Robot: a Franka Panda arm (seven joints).
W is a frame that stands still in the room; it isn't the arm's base.
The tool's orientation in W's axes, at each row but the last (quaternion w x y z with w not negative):
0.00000, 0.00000, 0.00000, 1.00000
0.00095, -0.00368, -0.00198, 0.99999
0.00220, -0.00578, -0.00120, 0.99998
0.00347, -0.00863, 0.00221, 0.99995
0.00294, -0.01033, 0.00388, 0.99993
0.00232, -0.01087, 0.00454, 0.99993
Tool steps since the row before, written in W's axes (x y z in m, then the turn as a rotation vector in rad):
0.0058, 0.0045, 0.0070, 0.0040, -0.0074, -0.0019
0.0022, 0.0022, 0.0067, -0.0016, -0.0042, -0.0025
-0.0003, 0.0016, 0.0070, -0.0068, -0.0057, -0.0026
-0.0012, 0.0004, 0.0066, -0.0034, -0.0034, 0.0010
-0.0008, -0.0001, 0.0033, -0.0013, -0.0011, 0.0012
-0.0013, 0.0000, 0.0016, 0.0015, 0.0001, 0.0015
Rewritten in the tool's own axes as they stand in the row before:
-0.0058, -0.0045, 0.0070, -0.0040, 0.0074, -0.0019
-0.0022, -0.0022, 0.0067, 0.0016, 0.0042, -0.0025
0.0002, -0.0016, 0.0070, 0.0068, 0.0057, -0.0025
0.0011, -0.0004, 0.0066, 0.0034, 0.0034, 0.0010
0.0007, 0.0001, 0.0033, 0.0013, 0.0011, 0.0012
0.0013, 0.0000, 0.0016, -0.0015, -0.0001, 0.0015

